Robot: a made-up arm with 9 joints.
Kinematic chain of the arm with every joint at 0, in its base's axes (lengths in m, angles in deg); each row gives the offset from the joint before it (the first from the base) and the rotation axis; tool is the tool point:
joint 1: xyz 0 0 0.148 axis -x
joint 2: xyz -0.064 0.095 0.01 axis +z
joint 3: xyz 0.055 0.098 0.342 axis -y
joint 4: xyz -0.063 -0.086 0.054 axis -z
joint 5: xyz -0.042 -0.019 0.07 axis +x
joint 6: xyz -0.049 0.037 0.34 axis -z
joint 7: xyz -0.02 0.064 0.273 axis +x
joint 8: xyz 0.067 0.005 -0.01 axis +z
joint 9: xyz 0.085 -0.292 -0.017 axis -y
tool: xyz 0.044 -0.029 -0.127
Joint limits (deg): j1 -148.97..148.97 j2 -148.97..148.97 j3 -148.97..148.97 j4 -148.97..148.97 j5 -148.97..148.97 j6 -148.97..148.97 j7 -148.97..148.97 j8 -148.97..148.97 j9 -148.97..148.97
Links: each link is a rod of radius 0.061 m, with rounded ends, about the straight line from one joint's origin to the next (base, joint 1, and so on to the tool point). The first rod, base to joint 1, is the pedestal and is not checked.
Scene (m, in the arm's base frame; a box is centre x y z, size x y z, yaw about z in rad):
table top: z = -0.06
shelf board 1: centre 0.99 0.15 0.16 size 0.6 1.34 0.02 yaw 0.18
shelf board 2: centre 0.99 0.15 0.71 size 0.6 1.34 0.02 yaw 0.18
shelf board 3: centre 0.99 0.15 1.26 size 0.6 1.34 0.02 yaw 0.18
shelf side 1: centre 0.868 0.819 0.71 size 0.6 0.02 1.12 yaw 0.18
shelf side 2: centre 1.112 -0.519 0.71 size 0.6 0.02 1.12 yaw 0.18
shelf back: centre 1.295 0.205 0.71 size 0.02 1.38 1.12 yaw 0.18
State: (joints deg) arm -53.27 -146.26 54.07 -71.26 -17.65 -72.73 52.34 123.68 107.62
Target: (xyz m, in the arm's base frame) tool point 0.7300 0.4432 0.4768
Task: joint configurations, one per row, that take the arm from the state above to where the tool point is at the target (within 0.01 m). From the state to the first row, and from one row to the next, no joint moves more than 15 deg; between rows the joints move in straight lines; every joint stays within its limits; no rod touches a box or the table.
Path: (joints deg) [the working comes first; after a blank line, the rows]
Joints at the target: -54.18 -148.42 67.33 -70.26 -31.98 -70.17 47.16 115.55 107.91
Straight joint move there: touches shelf board 2.

1: -64.17 -143.48 55.85 -73.93 -21.96 -72.23 45.52 119.27 106.52
2: -75.08 -140.71 57.62 -76.61 -26.26 -71.73 38.69 114.86 105.41
3: -85.98 -137.93 59.40 -79.28 -30.57 -71.23 31.87 110.46 104.31
4: -86.55 -139.46 61.58 -80.21 -37.35 -70.24 35.36 98.87 105.69
5: -87.11 -141.00 63.75 -81.13 -44.12 -69.25 38.85 87.28 107.06
6: -87.67 -142.54 65.93 -82.06 -50.90 -68.26 42.34 75.70 108.44
7: -76.51 -144.50 66.40 -78.13 -44.59 -68.90 43.95 88.98 108.27
8: -65.35 -146.46 66.86 -74.19 -38.29 -69.53 45.55 102.27 108.09
9: -54.18 -148.42 67.33 -70.26 -31.98 -70.17 47.16 115.55 107.91

